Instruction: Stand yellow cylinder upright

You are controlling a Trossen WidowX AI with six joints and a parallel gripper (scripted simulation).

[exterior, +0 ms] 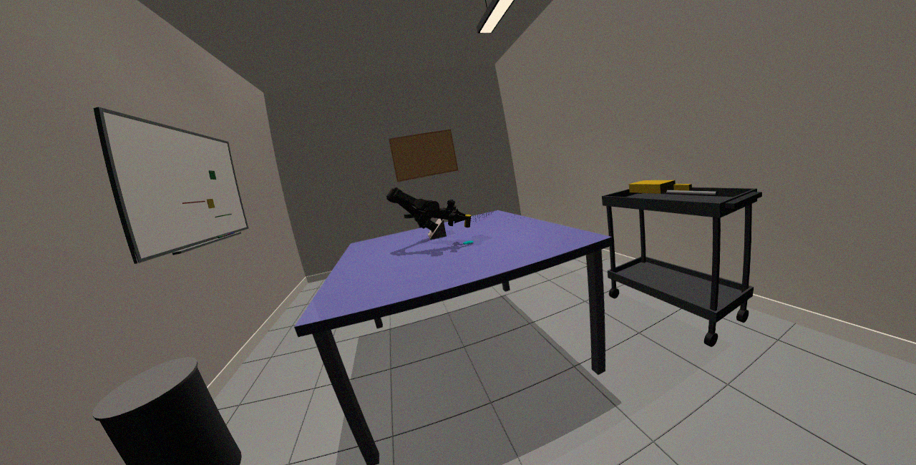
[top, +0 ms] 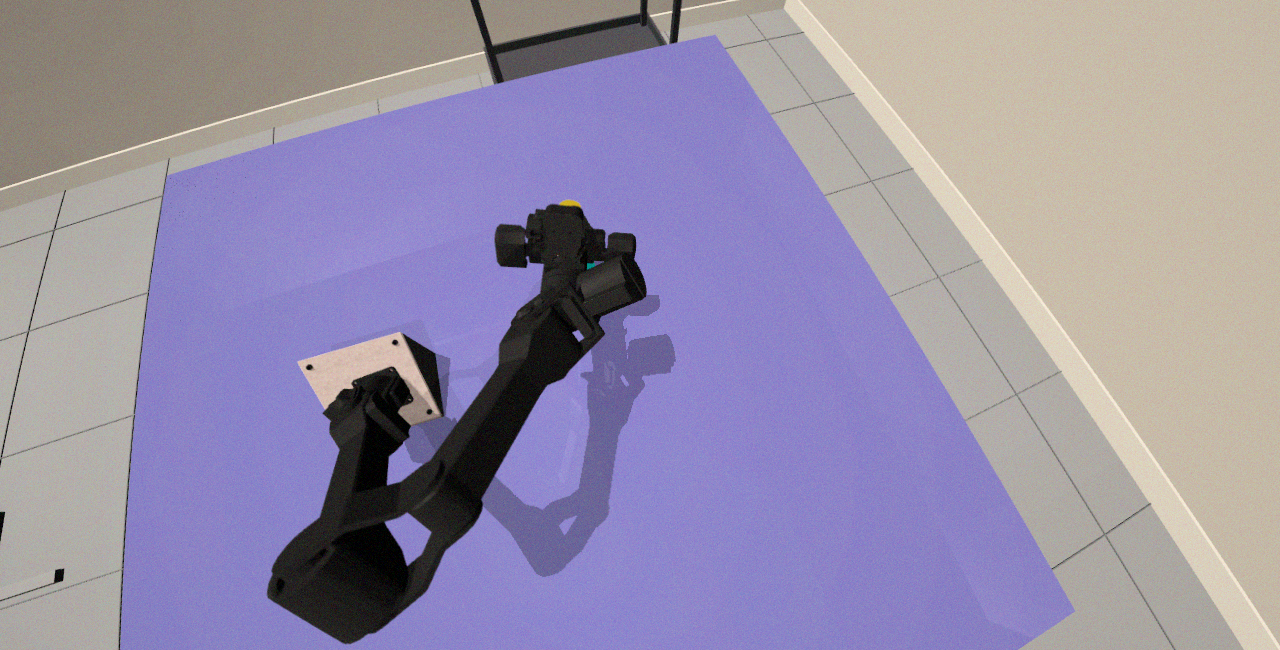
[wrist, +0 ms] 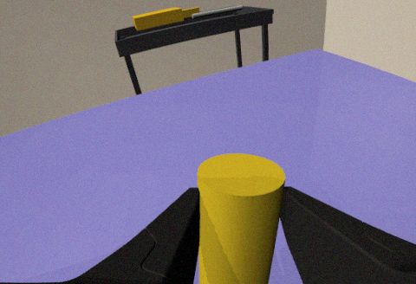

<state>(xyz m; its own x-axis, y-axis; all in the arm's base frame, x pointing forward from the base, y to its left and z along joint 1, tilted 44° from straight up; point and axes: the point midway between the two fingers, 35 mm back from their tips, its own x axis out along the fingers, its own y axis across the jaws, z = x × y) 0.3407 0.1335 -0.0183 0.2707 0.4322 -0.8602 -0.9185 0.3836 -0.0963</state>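
Now: the cyan circle 140 mm below my gripper tip, 20 mm to the right of it and 10 mm behind it. Also, from my gripper tip: yellow tall cylinder: 20 mm below.
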